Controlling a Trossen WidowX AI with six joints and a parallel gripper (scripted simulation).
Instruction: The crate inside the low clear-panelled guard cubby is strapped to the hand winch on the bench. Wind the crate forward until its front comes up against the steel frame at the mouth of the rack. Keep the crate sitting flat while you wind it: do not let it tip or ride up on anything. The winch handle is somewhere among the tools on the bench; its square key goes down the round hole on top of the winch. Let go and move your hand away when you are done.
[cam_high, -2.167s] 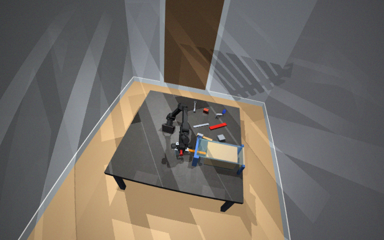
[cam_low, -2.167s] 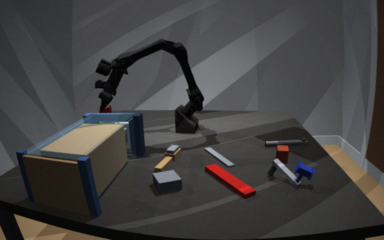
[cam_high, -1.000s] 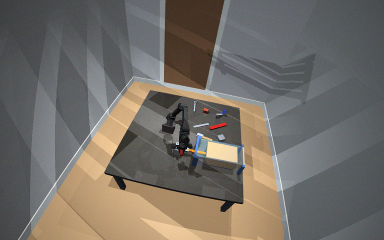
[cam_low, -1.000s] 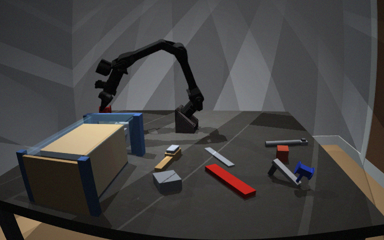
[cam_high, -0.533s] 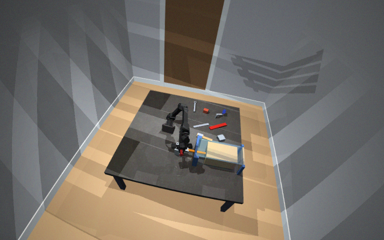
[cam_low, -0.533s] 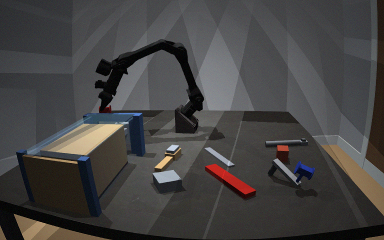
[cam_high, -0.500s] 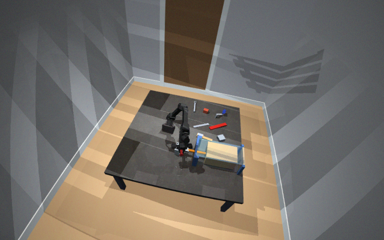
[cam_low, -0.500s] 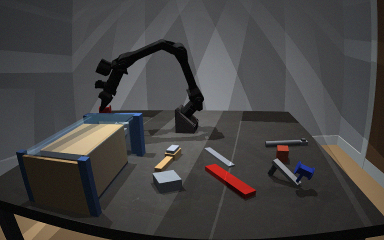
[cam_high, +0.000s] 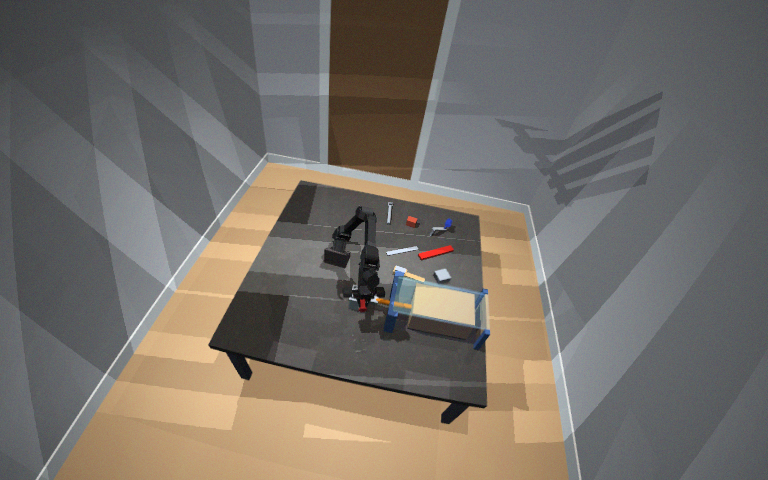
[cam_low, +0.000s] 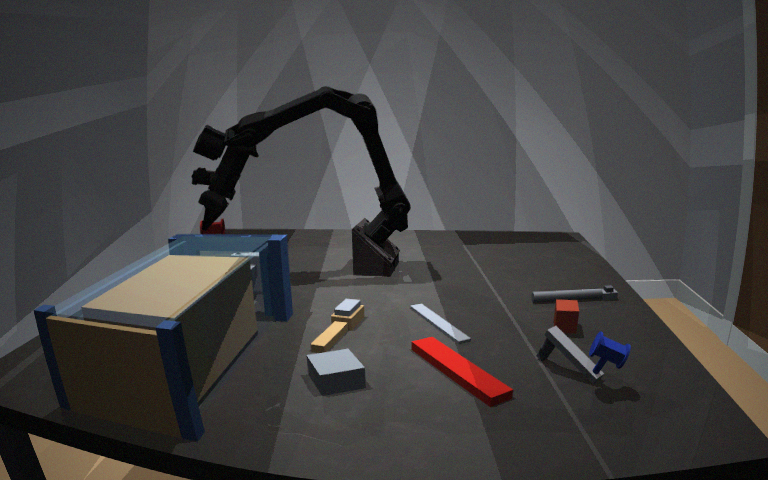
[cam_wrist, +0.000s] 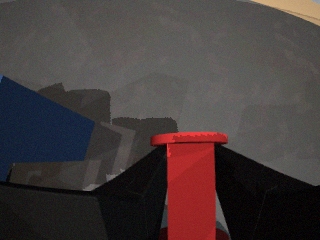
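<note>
Now: gripper tip 12 cm above the grey winch, 11 cm to the right of it and 4 cm past it. Round my gripper tip: clear-panelled cubby 38 cm ahead, 7 cm to the left, 3 cm below; red spool-shaped grip 2 cm to the left, 1 cm below; wooden-handled tool 33 cm to the left, 23 cm ahead, 13 cm below.
</note>
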